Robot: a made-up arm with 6 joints.
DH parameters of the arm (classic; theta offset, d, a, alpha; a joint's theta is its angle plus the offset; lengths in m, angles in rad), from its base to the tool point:
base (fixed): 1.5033 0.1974 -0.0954 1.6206
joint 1: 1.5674 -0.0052 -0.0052 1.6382
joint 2: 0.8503 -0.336 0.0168 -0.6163
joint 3: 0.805 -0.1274 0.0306 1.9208
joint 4: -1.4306 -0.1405 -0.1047 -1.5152
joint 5: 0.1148 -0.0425 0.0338 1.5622
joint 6: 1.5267 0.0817 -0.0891 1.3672
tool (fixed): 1.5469 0.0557 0 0
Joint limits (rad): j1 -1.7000..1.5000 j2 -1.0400..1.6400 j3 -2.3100..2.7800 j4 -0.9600..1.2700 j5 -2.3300..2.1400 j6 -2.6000..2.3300
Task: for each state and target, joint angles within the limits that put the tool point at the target. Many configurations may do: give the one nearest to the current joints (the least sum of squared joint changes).
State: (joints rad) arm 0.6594 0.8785 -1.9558 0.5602 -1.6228 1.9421
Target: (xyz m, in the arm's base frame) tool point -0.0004 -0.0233 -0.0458
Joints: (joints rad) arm 1.5000 1.0234 -1.9606 0.1687 -2.2076 1.9791
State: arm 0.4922 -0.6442 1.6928 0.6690 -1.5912 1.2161
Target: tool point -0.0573 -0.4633 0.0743
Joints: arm 0.6920 -0.6759 1.7277 0.7284 -1.4548 1.1911
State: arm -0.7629 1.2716 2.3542 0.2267 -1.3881 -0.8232
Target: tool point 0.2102 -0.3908 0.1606
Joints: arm -0.1908 1.3862 2.3973 0.4950 -1.5600 -0.8937
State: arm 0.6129 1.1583 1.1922 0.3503 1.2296 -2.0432
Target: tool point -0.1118 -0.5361 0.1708
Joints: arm 0.3300 0.7167 0.9485 0.6391 1.7253 -1.7330
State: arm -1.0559 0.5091 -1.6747 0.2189 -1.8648 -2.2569
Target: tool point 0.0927 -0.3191 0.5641
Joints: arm -1.5214 0.6119 -1.5348 0.4799 -1.8583 -2.1284
